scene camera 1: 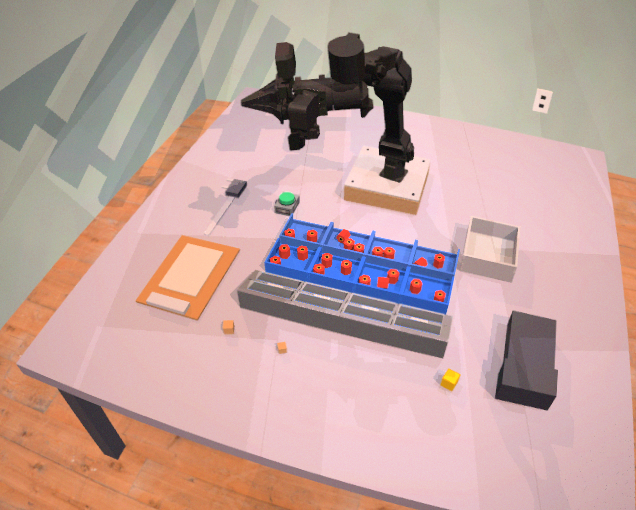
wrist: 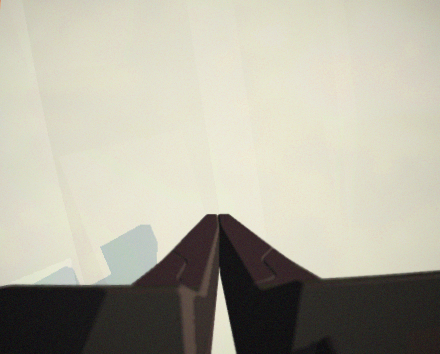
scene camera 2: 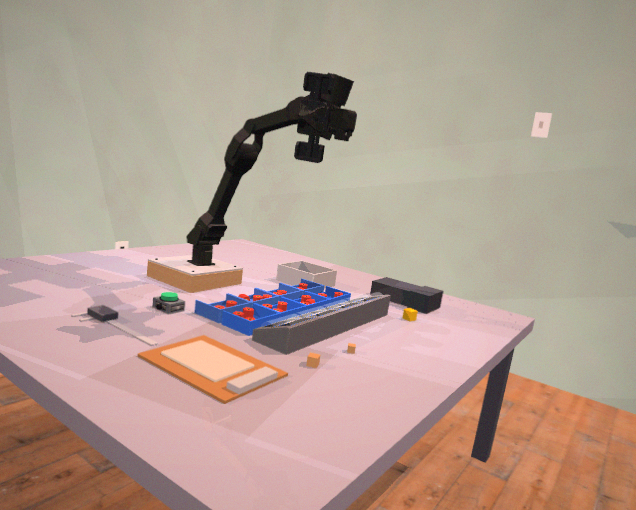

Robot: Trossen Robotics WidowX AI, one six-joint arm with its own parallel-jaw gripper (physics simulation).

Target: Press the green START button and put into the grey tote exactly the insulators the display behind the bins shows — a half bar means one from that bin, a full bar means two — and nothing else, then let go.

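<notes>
My gripper [scene camera 1: 242,102] [wrist: 217,225] is shut and empty, held high above the table on the button's side of the arm. The green START button [scene camera 1: 286,198] [scene camera 2: 169,296] sits on a small grey base near the arm's mount. A blue bin tray [scene camera 1: 362,258] with two rows of four compartments holds red insulators, several of them upright, such as one insulator [scene camera 1: 346,266]. The grey display [scene camera 1: 339,324] [scene camera 2: 329,324] stands along the tray's long side; its panels look grey and I cannot make out bars. The grey tote [scene camera 1: 491,245] [scene camera 2: 306,273] is empty in scene camera 1.
An orange board [scene camera 1: 208,297] [scene camera 2: 212,393] with pale pads, a dark plug-like block [scene camera 1: 236,187] with a pale strip, two small orange cubes [scene camera 1: 228,326] [scene camera 1: 281,347], a yellow block [scene camera 1: 450,379] and a dark box [scene camera 1: 527,361] lie around the bins. The arm stands on a wooden mount [scene camera 1: 382,199].
</notes>
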